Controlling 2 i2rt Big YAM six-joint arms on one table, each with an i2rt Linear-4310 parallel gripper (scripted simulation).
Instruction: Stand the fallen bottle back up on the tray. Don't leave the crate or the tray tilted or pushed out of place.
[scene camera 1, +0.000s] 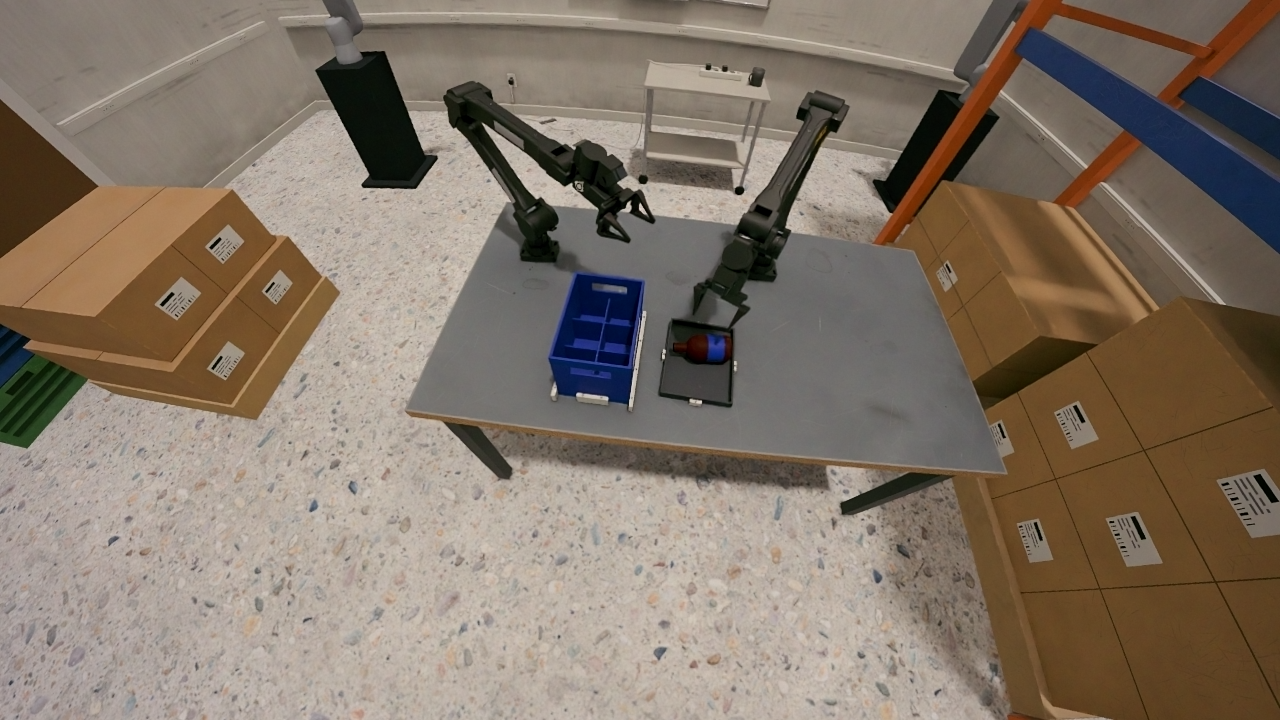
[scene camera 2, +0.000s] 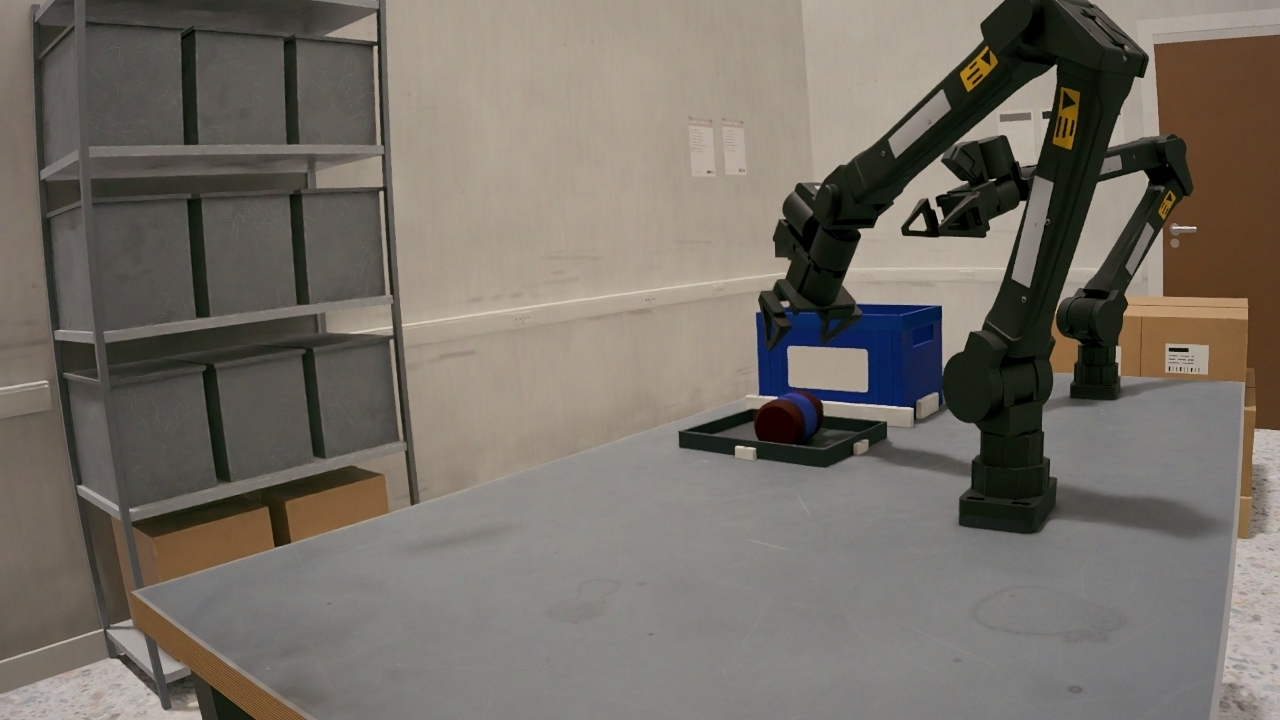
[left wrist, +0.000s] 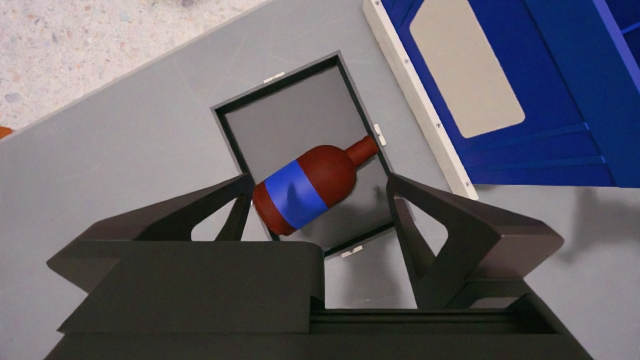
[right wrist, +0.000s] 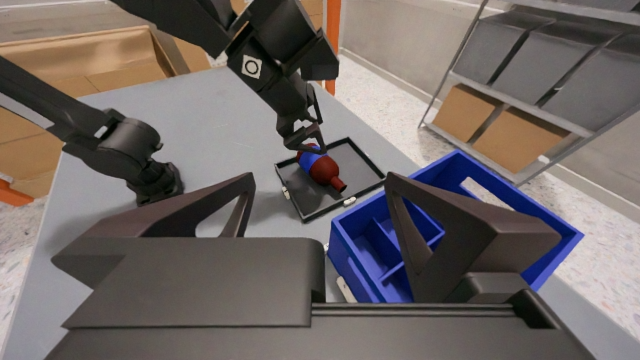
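Note:
A bottle (scene camera 2: 793, 418) is visible, also in scene camera 1 (scene camera 1: 712, 348), the left wrist view (left wrist: 320, 178) and the right wrist view (right wrist: 323, 169). A blue crate (scene camera 2: 877, 361) is visible, also in scene camera 1 (scene camera 1: 615, 359), the left wrist view (left wrist: 523, 99) and the right wrist view (right wrist: 363, 239). I see my left gripper (scene camera 2: 795, 345), also in the left wrist view (left wrist: 319, 180) and the right wrist view (right wrist: 322, 137), and my right gripper (scene camera 2: 919, 231).

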